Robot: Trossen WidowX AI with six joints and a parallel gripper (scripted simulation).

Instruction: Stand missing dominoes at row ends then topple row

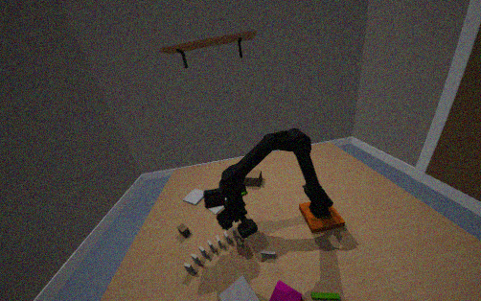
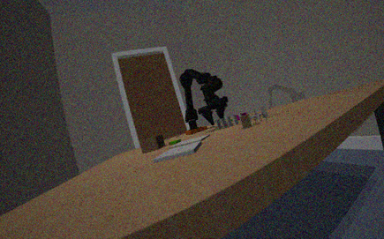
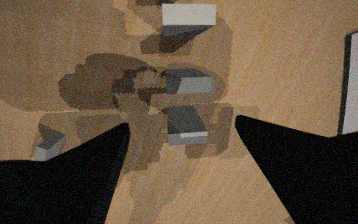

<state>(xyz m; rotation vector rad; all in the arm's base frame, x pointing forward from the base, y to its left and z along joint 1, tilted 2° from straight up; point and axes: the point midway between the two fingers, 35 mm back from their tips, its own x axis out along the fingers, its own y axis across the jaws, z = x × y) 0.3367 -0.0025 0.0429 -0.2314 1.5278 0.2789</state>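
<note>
Right now the magenta block is 9 cm behind my gripper tip, 26 cm to the left of it and 1 cm below it. The rest, counted from my gripper tip: green block: 3 cm behind, 24 cm to the right, 2 cm below; white flat tile: 4 cm ahead, 22 cm to the left, 2 cm below; white sheet: 9 cm ahead, 22 cm to the right, 3 cm below.
</note>
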